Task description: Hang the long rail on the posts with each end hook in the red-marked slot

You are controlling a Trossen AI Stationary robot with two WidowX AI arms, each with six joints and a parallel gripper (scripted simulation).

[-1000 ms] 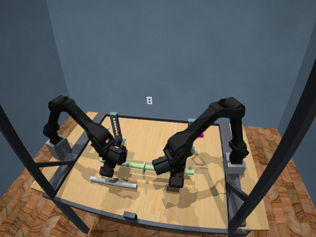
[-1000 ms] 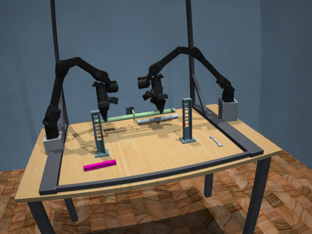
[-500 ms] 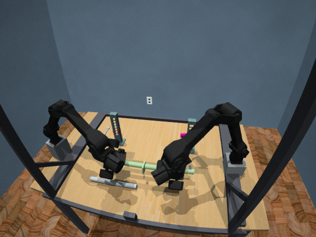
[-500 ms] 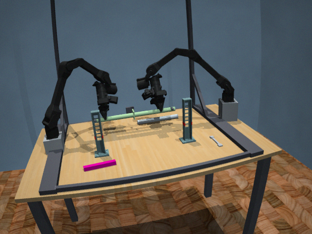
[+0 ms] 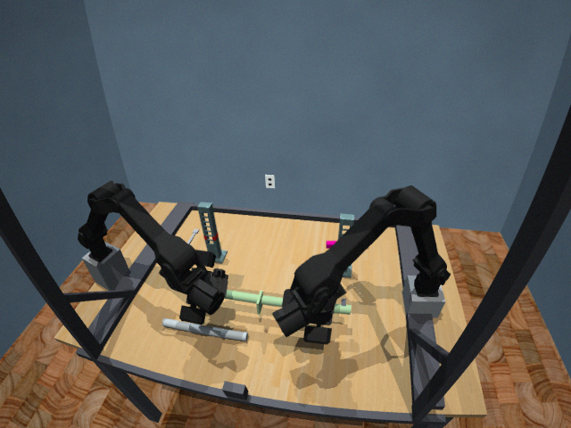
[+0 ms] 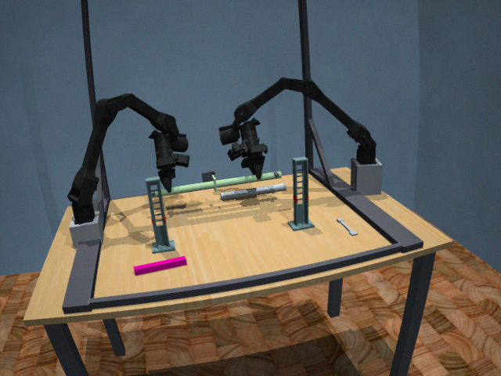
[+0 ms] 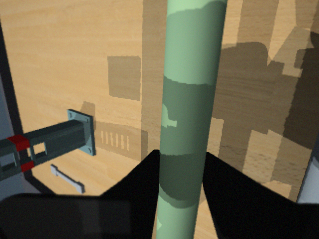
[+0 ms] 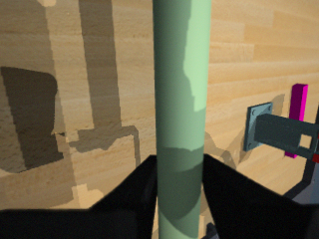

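Now: left hand 60 mm past the grey rod and 100 mm above it. The rest, counted from my left hand: long green rail (10 mm ahead, 150 mm to the right, 20 mm below); small grey wrench (330 mm ahead, 180 mm to the left, 110 mm below); magenta bar (340 mm ahead, 390 mm to the right, 110 mm below).
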